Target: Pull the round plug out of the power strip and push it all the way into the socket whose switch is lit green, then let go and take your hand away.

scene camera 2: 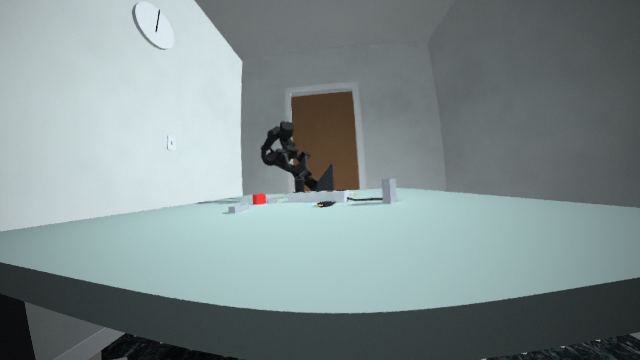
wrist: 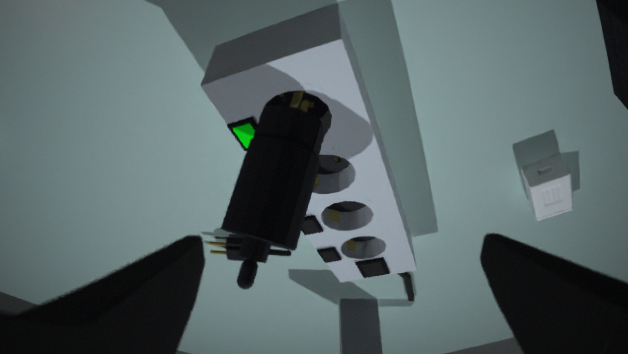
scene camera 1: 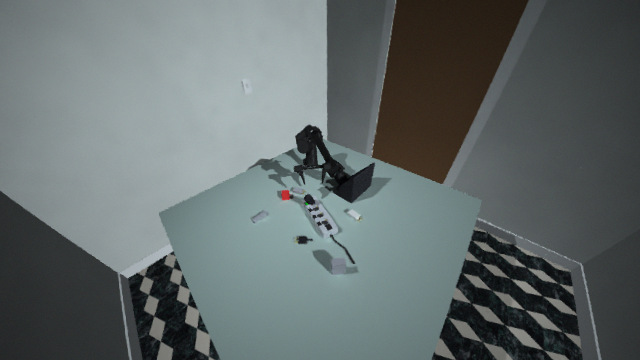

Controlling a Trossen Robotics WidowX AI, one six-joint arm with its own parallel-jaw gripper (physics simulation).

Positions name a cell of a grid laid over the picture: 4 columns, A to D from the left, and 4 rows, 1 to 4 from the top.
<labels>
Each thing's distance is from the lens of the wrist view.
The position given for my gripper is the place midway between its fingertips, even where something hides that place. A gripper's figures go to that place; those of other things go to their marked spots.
my gripper (wrist: C3): 0.12 m
round black plug (wrist: B3): 0.17 m
</labels>
